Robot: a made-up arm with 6 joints.
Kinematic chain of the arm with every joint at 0, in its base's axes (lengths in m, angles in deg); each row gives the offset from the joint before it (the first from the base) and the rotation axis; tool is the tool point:
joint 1: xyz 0 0 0.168 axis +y
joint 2: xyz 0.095 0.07 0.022 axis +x
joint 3: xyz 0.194 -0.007 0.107 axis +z
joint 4: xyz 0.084 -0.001 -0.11 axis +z
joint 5: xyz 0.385 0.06 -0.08 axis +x
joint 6: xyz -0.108 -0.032 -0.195 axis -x
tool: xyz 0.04 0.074 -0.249
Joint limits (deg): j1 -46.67..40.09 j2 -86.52..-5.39 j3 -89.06..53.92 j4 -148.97..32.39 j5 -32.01..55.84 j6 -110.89..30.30
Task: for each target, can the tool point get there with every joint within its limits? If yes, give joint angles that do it. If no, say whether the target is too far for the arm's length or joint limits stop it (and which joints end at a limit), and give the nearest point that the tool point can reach.
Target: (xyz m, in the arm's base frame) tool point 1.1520 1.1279 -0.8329
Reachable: no: too far | nearest point 0.6051 0.4839 -0.3577 | short by 0.969 m
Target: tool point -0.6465 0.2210 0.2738
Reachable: no: joint limits stop it (at a limit: joint 1, joint 2, joint 3, joint 5) | nearest point -0.3665 0.0135 0.3327 | short by 0.353 m
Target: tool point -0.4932 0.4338 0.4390
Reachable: no: joint limits stop it (at a limit: joint 1, joint 2, joint 3, joint 5) | nearest point -0.3068 0.0760 0.4334 | short by 0.404 m
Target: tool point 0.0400 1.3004 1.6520
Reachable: no: too far | nearest point 0.4262 0.5034 0.6005 | short by 1.375 m
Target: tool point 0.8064 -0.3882 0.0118
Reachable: yes | joints 11.40 -53.01 -6.83 -73.51 46.62 4.54
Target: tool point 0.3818 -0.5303 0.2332
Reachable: yes | joints 6.38 -60.75 -4.29 -112.02 -7.41 -26.97
